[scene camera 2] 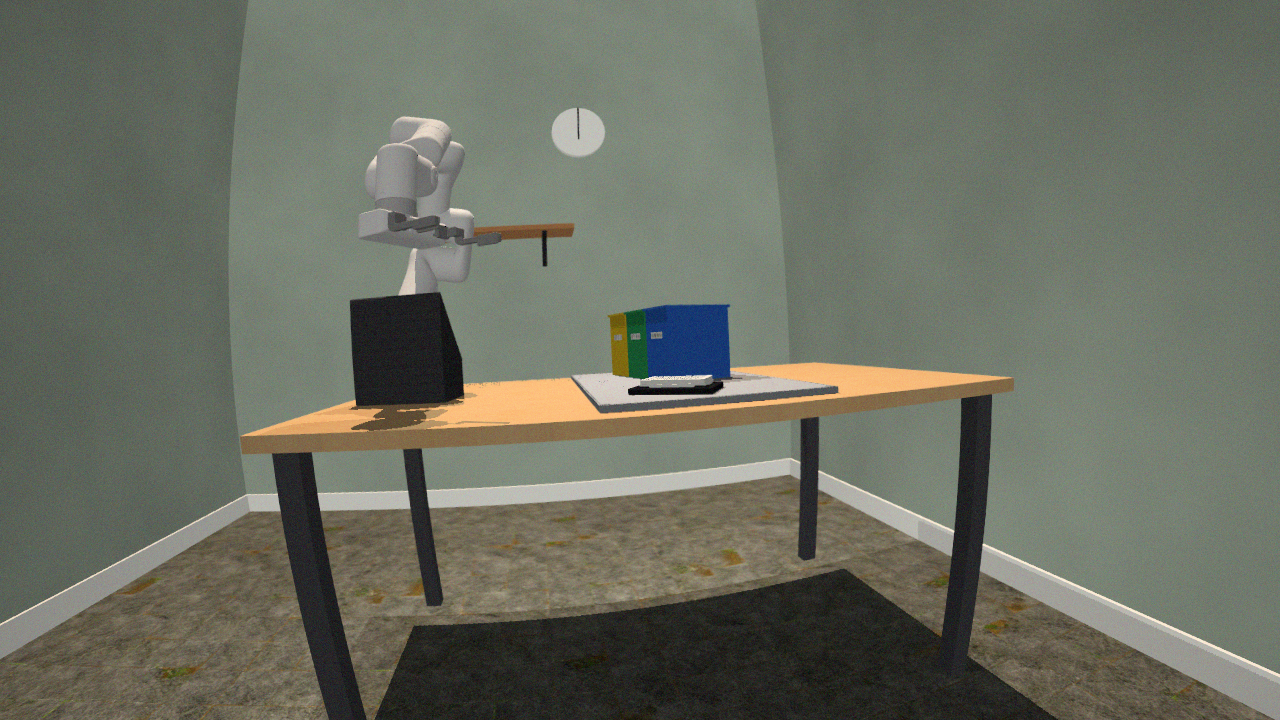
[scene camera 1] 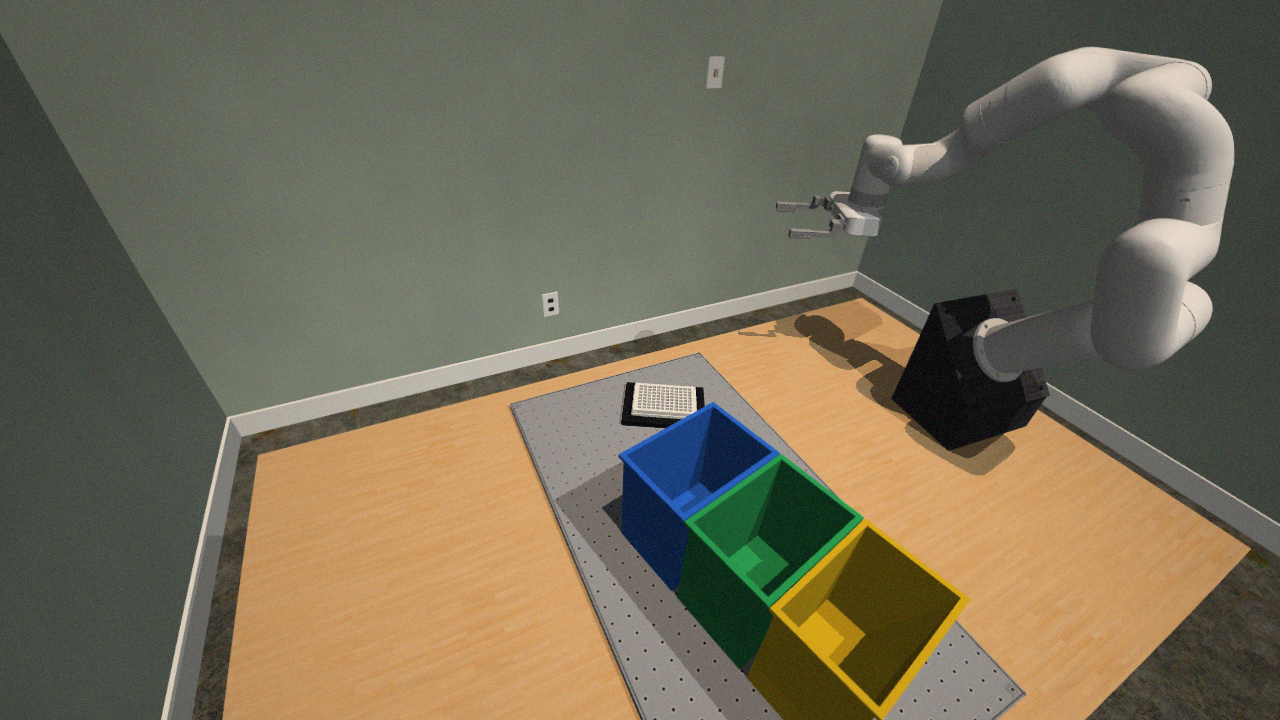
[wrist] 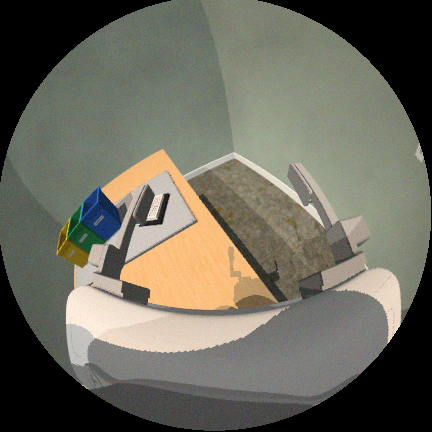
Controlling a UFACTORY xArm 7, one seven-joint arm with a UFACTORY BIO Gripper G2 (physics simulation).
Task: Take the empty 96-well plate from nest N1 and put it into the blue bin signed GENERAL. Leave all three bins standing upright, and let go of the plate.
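Places are measured from the arm's base along level axes (x ahead, y up, z right), in metres.
Pixels of known places: hand, its tool point: (scene camera 2: 460,232) (scene camera 1: 792,219) (wrist: 217,190); arm's base, origin of its link: (scene camera 2: 406,331) (scene camera 1: 997,350).
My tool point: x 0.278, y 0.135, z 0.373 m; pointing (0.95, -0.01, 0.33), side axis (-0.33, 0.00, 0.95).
Ahead of a thing's pixels: the offset from my tool point to its top centre. Level surfaces: height alone.
The white 96-well plate {dx +0.349, dy -0.263, dz -0.218 m} (scene camera 1: 665,399) (scene camera 2: 675,381) (wrist: 156,207) sits flat in its black nest (scene camera 1: 635,420) (scene camera 2: 640,390) (wrist: 161,220) on the grey perforated board. The blue bin {dx +0.402, dy -0.110, dz -0.501 m} (scene camera 1: 648,510) (scene camera 2: 689,342) (wrist: 103,212) stands upright close beside the nest. The green bin {dx +0.352, dy -0.110, dz -0.623 m} (scene camera 1: 720,595) (scene camera 2: 636,344) (wrist: 87,235) and the yellow bin {dx +0.302, dy -0.110, dz -0.744 m} (scene camera 1: 805,676) (scene camera 2: 618,346) (wrist: 73,252) stand upright in a row after it. The labels on the bins are too small to read. My gripper (scene camera 1: 782,220) (wrist: 220,192) is wide open and empty, high above the table and well away from the plate, its fingers pointing sideways.
The grey board {dy -0.289 m} (scene camera 1: 559,429) (scene camera 2: 769,387) (wrist: 175,230) lies on the wooden table {dy -0.302 m} (scene camera 1: 402,555) (scene camera 2: 528,398) (wrist: 175,275). The arm's black base (scene camera 1: 939,385) (scene camera 2: 402,349) stands at one side of the table. A wall shelf (scene camera 2: 537,230) shows behind the arm in scene camera 2.
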